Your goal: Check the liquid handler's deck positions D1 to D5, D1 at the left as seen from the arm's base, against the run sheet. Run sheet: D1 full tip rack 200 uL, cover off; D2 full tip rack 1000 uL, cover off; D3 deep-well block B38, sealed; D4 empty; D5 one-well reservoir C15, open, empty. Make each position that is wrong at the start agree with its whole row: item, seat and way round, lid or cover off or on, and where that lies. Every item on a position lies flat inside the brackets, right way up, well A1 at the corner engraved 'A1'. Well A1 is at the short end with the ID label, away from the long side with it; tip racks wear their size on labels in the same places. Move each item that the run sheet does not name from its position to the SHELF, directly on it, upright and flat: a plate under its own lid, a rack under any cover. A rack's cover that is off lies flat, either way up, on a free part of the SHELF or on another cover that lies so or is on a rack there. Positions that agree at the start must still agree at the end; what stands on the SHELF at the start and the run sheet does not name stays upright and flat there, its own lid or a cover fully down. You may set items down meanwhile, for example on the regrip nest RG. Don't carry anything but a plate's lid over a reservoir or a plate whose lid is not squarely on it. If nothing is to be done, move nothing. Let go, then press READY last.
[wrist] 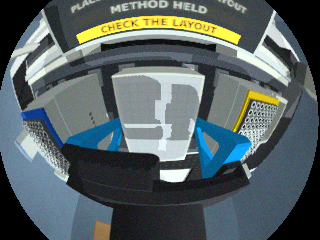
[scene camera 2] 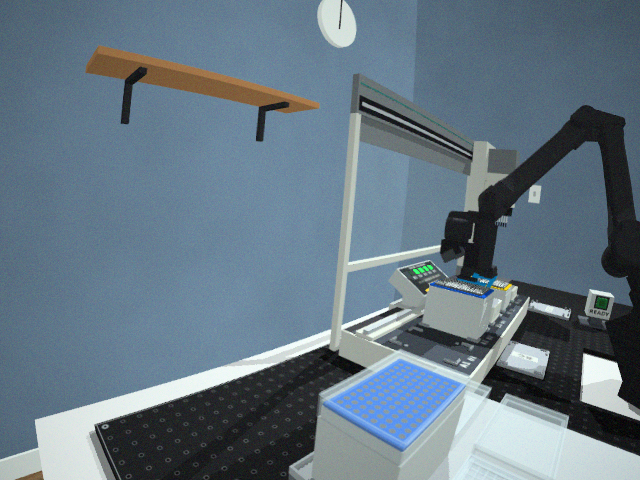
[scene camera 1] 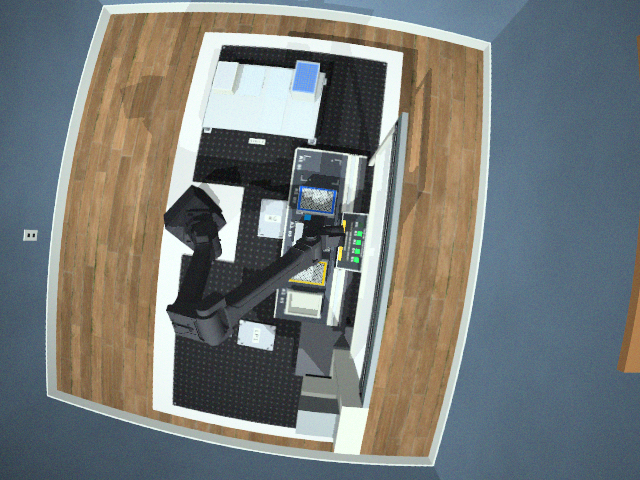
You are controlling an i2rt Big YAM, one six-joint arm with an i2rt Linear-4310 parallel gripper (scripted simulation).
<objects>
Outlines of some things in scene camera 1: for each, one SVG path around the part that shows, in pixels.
A blue-topped tip rack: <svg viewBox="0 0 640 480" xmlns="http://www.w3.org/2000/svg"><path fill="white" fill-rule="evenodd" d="M300 186L297 212L334 216L337 191Z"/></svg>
A clear cover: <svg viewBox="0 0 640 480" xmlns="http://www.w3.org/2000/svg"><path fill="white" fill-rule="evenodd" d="M297 60L291 93L315 96L320 63Z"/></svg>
A white reservoir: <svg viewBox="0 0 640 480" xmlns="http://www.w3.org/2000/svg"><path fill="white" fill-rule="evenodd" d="M288 290L285 314L314 318L320 317L323 294L316 295L316 293L309 294L308 292Z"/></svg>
A clear cover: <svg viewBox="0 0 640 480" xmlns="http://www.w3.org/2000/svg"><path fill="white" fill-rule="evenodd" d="M264 97L258 129L281 132L287 99Z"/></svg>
A clear cover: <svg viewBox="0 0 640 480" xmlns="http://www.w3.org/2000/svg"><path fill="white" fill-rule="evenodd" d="M292 100L286 133L309 136L315 103Z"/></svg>
</objects>
